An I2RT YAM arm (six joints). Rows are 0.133 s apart.
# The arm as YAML. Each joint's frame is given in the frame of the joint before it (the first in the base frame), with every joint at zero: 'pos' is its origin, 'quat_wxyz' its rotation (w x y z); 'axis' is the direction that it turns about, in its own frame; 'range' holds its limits. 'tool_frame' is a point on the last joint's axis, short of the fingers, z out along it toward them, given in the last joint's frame.
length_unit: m
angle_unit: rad
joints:
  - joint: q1
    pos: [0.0, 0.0, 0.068]
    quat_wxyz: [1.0, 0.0, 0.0, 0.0]
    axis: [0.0, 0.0, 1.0]
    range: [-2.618, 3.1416]
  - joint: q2
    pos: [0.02, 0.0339, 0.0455]
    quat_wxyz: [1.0, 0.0, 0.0, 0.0]
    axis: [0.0, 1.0, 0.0]
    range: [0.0, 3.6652]
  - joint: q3
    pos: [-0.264, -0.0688, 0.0]
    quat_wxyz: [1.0, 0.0, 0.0, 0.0]
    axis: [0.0, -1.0, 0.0]
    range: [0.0, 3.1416]
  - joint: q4
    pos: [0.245, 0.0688, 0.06]
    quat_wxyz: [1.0, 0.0, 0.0, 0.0]
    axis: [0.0, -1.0, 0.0]
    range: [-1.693, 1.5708]
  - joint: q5
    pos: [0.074, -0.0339, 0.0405]
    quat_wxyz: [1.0, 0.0, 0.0, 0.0]
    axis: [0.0, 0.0, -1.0]
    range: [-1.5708, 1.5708]
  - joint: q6
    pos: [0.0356, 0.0, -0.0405]
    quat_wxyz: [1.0, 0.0, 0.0, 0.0]
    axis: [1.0, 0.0, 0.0]
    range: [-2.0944, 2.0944]
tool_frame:
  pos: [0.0, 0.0, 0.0]
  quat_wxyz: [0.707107, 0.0, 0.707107, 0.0]
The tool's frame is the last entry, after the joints.
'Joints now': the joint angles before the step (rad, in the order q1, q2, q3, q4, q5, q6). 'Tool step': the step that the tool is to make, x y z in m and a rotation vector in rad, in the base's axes. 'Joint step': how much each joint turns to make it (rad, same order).
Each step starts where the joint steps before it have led.
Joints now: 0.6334 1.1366 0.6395 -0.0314 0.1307 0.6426
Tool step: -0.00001 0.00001 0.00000 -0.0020 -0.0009 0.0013
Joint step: 0.0001 0.0000 0.0001 -0.0002 0.0000 -0.0025
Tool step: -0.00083 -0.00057 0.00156 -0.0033 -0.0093 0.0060
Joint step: 0.0000 -0.0077 -0.0004 -0.0004 -0.0011 -0.0102
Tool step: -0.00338 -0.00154 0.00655 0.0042 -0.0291 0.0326
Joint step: 0.0000 -0.0295 -0.0001 -0.0002 -0.0218 -0.0282
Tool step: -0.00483 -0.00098 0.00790 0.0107 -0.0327 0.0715
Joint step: -0.0001 -0.0353 0.0005 0.0002 -0.0588 -0.0424
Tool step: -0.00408 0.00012 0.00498 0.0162 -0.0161 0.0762
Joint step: 0.0000 -0.0233 -0.0001 -0.0002 -0.0703 -0.0296
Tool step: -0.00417 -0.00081 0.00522 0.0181 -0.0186 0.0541
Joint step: 0.0000 -0.0257 -0.0008 0.0000 -0.0508 -0.0188
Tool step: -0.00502 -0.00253 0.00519 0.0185 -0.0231 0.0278
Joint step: 0.0000 -0.0340 -0.0056 0.0003 -0.0261 -0.0096
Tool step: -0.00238 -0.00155 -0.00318 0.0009 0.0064 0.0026
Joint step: 0.0001 -0.0116 -0.0157 -0.0002 -0.0040 0.0033
